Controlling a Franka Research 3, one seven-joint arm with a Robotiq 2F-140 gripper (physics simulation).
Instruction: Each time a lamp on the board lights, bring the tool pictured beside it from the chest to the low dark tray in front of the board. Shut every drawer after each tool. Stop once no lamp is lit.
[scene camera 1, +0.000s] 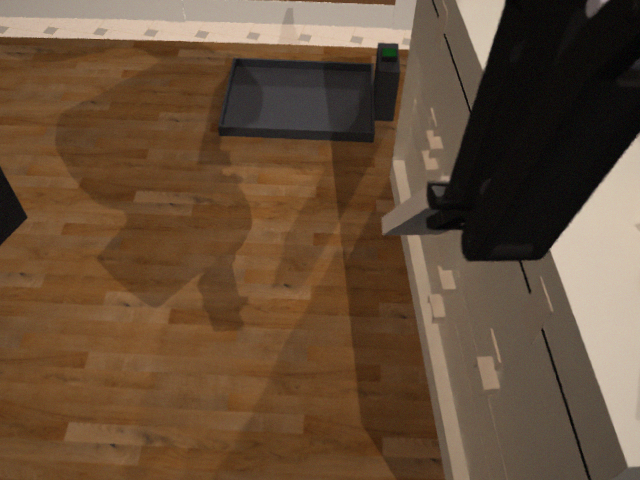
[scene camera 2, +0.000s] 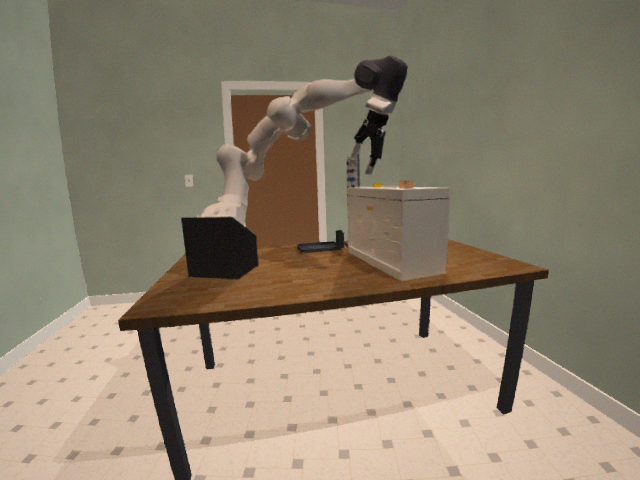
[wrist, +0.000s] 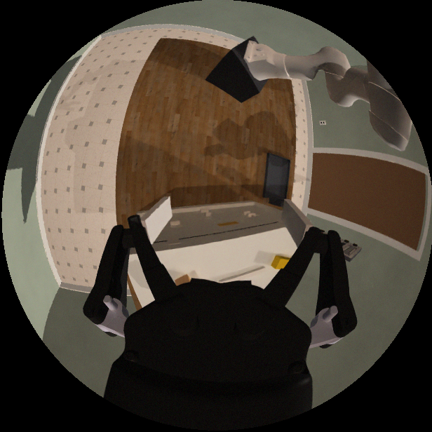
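Observation:
The white chest (scene camera 1: 594, 310) (scene camera 2: 424, 232) (wrist: 200, 260) stands on the table, and its visible drawer fronts look shut. My gripper (scene camera 2: 362, 159) (wrist: 226, 207) is open and empty above the chest's top, near its front edge; one finger is hidden in scene camera 1. The low dark tray (scene camera 1: 299, 103) (scene camera 2: 320, 250) (wrist: 276, 175) shows no tool in it. The board (scene camera 2: 353, 173) (wrist: 351, 248) stands beyond the chest's far end, with a blue patch in scene camera 2. Its lamps and pictures are too small or turned away to read.
A dark post (scene camera 1: 386, 87) (scene camera 2: 339, 239) with a green top stands beside the tray. A yellow block (scene camera 2: 377, 184) (wrist: 280, 262) and a brown block (scene camera 2: 406, 183) (wrist: 183, 279) lie on the chest. Small knobs stick out of its front. A black box (scene camera 2: 217, 248) (wrist: 237, 75) is at my base.

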